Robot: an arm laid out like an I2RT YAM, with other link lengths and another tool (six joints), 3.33 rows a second.
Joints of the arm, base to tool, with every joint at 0 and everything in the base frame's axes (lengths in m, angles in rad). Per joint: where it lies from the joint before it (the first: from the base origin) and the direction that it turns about. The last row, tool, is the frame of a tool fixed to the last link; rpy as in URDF.
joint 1: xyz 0 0 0.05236 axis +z
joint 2: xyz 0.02 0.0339 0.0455 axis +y
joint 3: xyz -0.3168 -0.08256 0 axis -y
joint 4: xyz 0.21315 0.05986 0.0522 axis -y
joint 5: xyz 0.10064 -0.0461 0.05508 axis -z
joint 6: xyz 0.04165 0 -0.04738 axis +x
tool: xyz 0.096 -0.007 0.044 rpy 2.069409 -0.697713 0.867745
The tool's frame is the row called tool.
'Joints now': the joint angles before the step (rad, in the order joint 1, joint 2, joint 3, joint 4, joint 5, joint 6). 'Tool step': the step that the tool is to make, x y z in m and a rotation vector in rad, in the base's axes. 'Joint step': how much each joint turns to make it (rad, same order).
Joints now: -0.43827 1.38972 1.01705 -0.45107 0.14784 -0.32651
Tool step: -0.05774 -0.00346 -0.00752 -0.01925 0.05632 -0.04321
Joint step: -0.09187 -0.13615 -0.09043 -0.07694 -0.00029 -0.06580
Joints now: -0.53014 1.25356 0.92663 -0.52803 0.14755 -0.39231
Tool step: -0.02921 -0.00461 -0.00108 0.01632 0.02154 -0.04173
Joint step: -0.07209 -0.05425 -0.00982 -0.06837 -0.02134 -0.02191
